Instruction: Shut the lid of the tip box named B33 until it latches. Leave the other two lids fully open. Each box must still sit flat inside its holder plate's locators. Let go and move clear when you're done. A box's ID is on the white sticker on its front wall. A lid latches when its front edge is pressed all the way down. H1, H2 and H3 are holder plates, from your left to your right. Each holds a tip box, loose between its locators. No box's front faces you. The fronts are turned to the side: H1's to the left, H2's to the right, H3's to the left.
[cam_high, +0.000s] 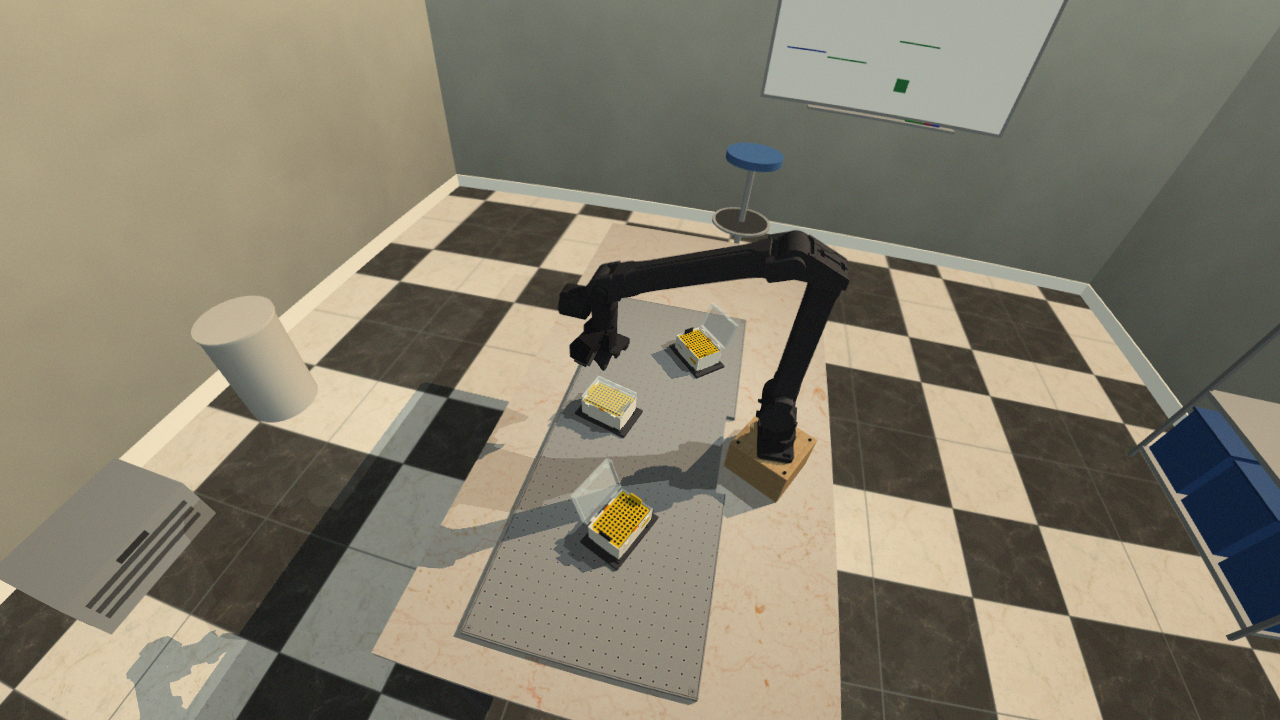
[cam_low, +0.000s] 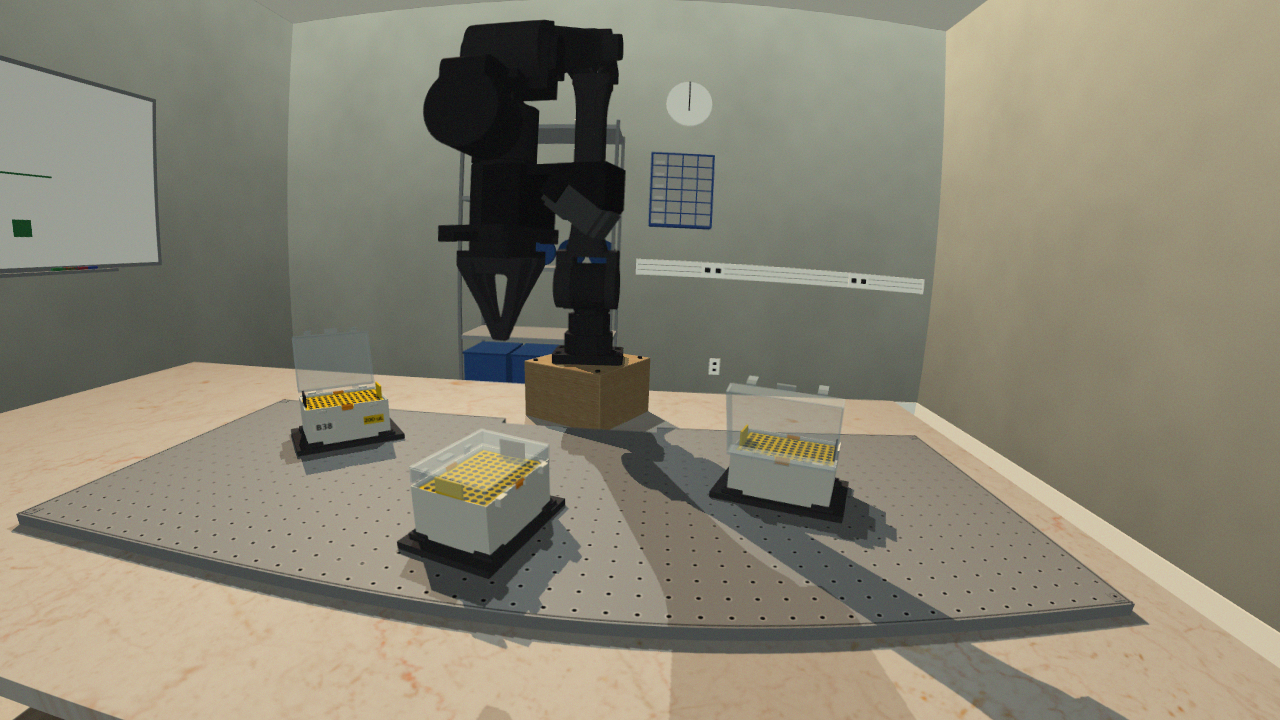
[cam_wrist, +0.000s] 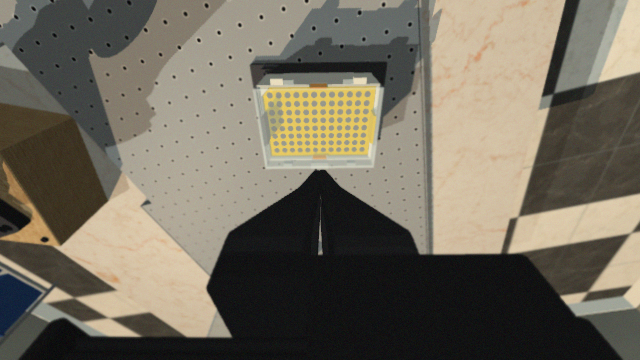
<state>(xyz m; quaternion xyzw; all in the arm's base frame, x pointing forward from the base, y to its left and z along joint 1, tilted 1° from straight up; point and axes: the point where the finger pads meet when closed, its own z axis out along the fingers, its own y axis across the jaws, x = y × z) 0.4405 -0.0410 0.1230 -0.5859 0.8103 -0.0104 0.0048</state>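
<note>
The tip box lid lies 14 cm below my hand, 2 cm to the right of it and 1 cm behind it. Round my hand: tip box (31 cm to the right, 23 cm behind, 13 cm below).
</note>
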